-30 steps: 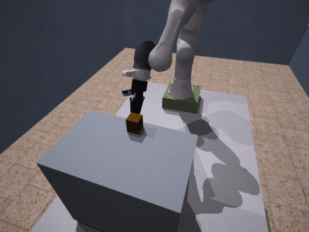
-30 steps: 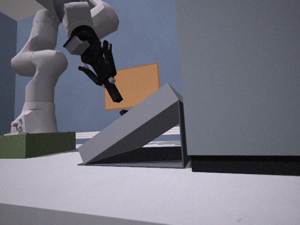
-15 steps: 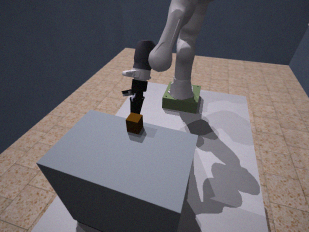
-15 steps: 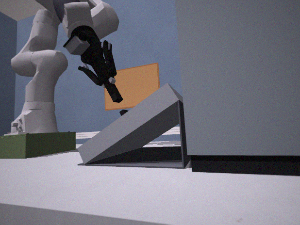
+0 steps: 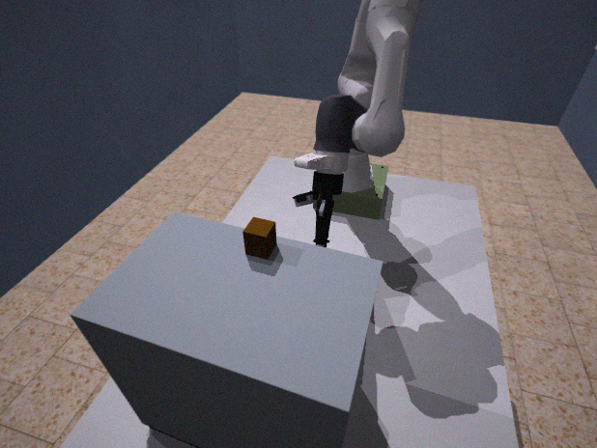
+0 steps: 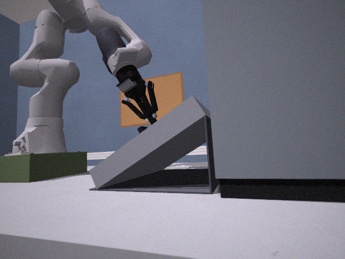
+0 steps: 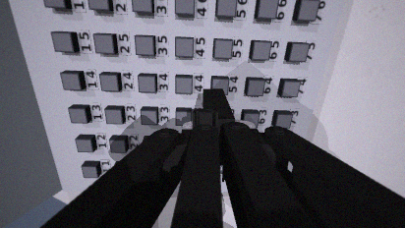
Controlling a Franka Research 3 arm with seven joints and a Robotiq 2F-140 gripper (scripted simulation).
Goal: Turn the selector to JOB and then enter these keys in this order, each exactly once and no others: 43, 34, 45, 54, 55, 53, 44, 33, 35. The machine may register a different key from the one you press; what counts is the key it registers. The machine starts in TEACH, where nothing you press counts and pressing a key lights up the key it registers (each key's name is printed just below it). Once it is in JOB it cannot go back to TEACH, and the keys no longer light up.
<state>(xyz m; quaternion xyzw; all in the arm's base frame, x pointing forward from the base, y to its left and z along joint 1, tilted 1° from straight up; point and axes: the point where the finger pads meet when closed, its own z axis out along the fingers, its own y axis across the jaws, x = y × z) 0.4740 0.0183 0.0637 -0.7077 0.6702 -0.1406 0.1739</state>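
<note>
My gripper is now 6 cm above the key 53, 3 cm to the right of it and 2 cm short of it. Also, from my hand: key 44 (5 cm below, 5 cm ahead, 1 cm to the right); key 54 (6 cm below, 2 cm ahead); key 43 (5 cm below, 5 cm ahead, 3 cm to the left).
</note>
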